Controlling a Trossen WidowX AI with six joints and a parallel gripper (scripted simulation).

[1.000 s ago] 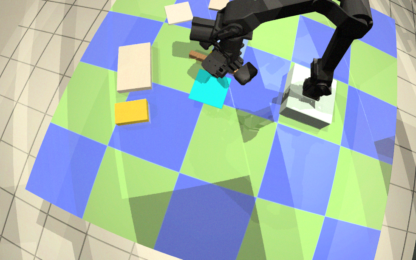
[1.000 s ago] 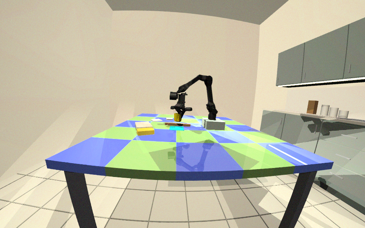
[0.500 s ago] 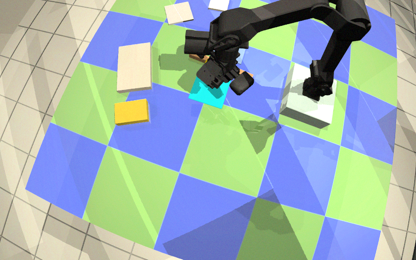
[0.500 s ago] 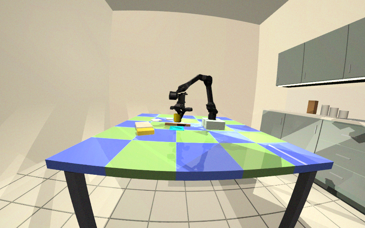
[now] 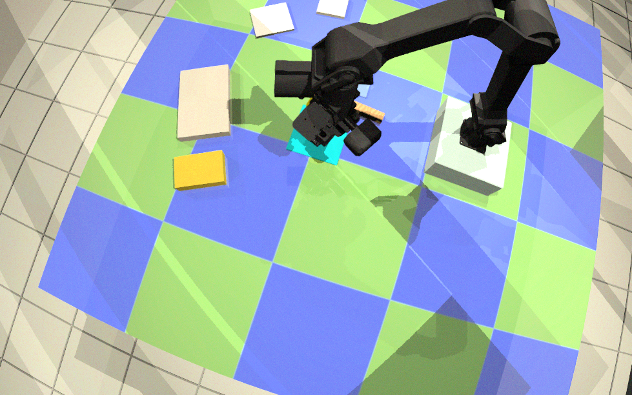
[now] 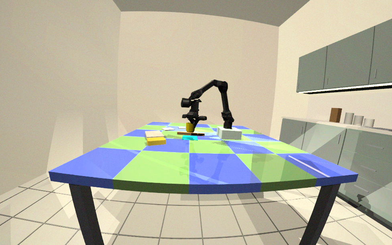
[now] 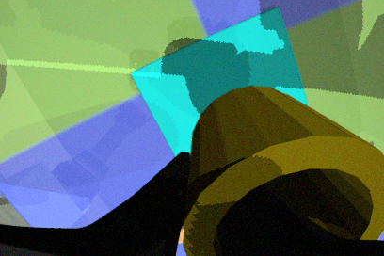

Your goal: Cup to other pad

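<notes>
Now: the cyan pad 90 mm below my gripper tip, 30 mm ahead of it and 10 mm to the right of it. Round my gripper tip: wooden bar: 110 mm to the right, 80 mm below, 20 mm ahead; then pale blue pad: 200 mm to the right, 90 mm below, 10 mm ahead; then yellow cup: 20 mm to the right, 20 mm ahead.
</notes>
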